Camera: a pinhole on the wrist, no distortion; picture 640 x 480 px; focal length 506.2 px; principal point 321.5 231.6 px. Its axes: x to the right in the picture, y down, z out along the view. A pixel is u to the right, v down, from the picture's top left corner.
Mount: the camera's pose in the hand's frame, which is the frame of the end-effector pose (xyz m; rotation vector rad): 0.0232 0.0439 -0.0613 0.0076 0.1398 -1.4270
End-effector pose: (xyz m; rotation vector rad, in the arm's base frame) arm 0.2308 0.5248 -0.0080 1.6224 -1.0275 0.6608
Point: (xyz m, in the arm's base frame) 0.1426 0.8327 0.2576
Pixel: behind the camera
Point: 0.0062 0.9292 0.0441
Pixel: behind the camera
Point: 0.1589 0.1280 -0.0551
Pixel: 244 217
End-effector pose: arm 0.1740 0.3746 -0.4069 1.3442 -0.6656 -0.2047
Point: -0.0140 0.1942 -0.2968
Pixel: 161 129
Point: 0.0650 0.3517 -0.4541
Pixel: outside the picture
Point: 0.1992 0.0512 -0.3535
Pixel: 422 437
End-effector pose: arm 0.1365 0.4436 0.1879 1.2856 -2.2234 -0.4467
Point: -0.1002 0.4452 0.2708
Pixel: outside the picture
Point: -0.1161 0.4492 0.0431
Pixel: 186 258
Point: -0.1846 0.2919 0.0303
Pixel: 279 449
